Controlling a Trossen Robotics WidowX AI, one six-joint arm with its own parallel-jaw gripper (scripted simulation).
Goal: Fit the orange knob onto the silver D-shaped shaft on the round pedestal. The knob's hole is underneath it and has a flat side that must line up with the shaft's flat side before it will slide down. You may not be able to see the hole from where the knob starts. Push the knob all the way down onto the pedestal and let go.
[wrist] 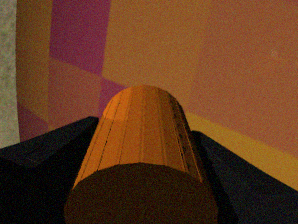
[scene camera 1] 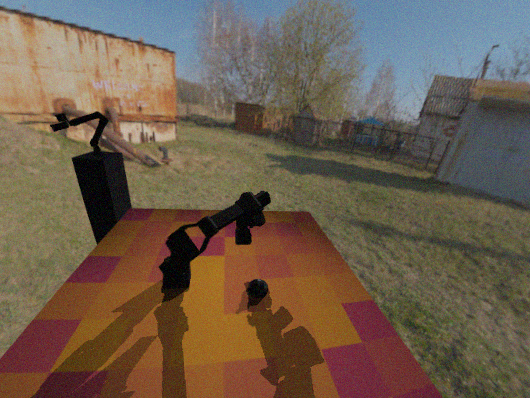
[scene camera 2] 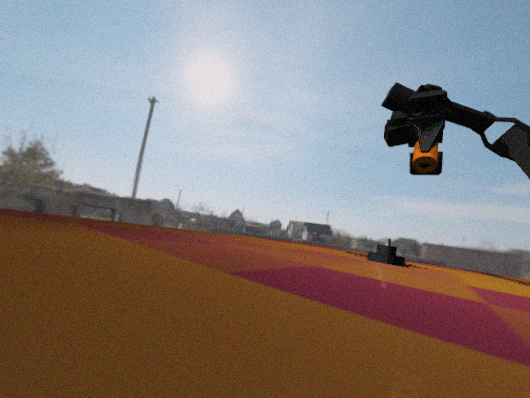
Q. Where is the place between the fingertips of my gripper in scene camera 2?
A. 424, 161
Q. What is my gripper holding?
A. An orange knob.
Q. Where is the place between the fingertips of my gripper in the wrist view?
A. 143, 133
